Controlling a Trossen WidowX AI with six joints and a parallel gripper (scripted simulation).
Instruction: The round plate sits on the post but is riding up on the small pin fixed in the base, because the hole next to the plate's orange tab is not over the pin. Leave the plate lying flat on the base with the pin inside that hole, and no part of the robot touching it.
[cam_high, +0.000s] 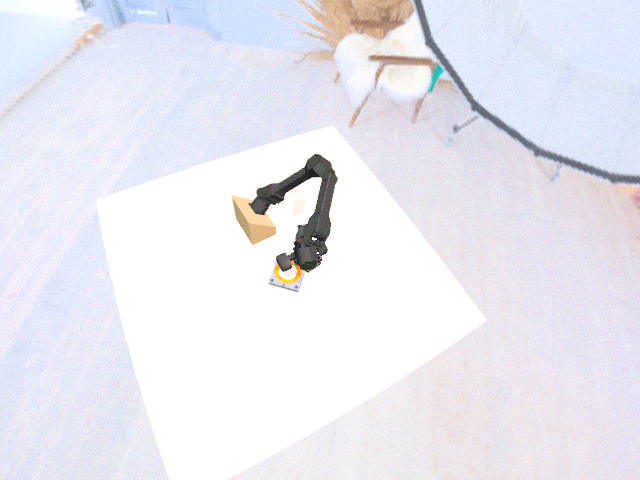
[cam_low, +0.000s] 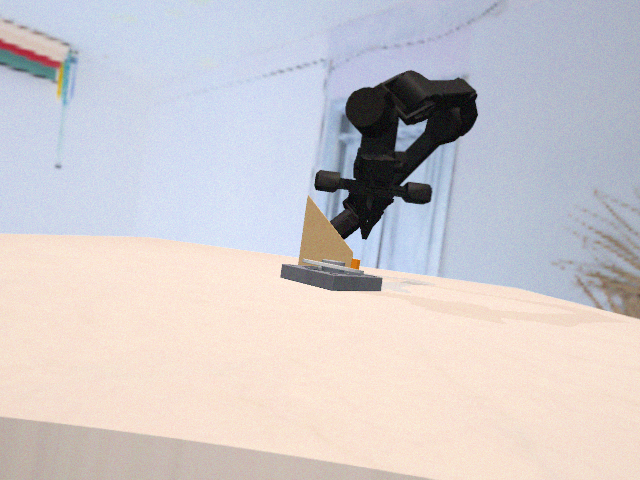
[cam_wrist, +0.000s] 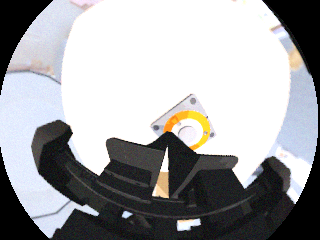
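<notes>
Right now my gripper tip is 50 mm above the plate, 30 mm to the left of it and 10 mm past it. The rest, counted from my gripper tip: base: 60 mm below, 40 mm to the right, 20 mm behind.
</notes>
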